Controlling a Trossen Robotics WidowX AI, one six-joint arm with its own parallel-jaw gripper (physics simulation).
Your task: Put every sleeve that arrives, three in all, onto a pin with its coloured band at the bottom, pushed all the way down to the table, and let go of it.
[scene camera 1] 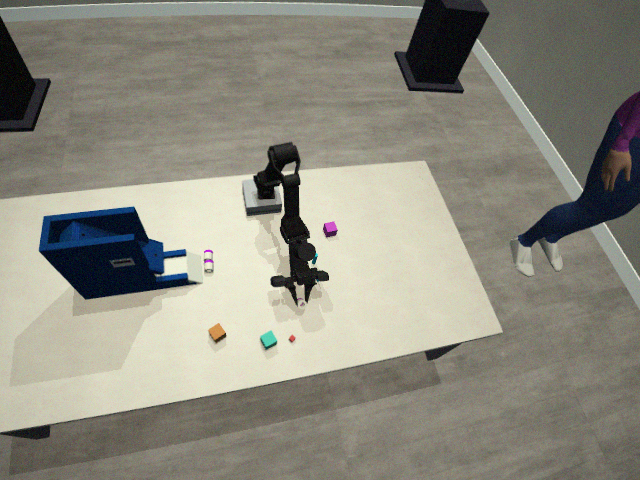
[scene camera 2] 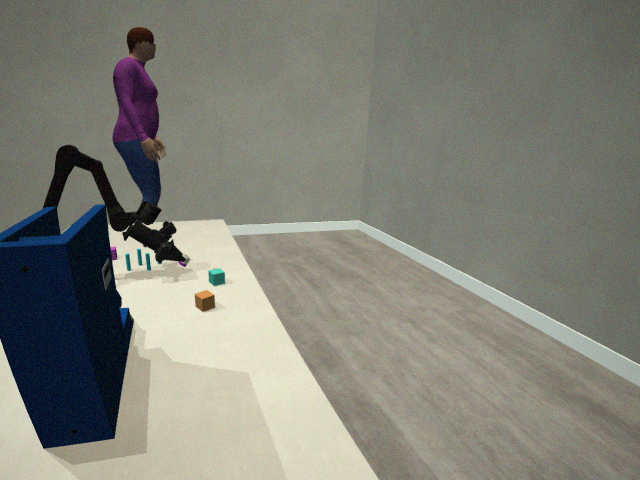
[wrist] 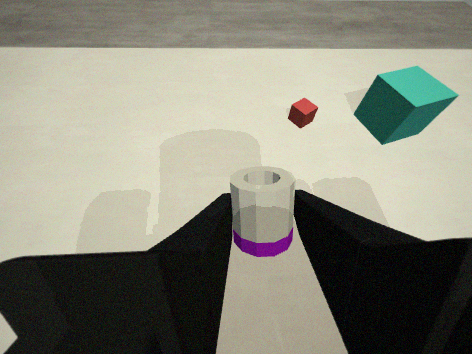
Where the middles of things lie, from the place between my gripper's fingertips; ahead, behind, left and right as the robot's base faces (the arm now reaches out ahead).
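Scene:
You'd find the teal cube [wrist: 399,104] with my gripper 12 cm to the left of it, 11 cm short of it and 2 cm above it. As for the blue feeder [scene camera 2: 70,349], that one's 52 cm to the right of my hand, 15 cm behind it and 12 cm above it.

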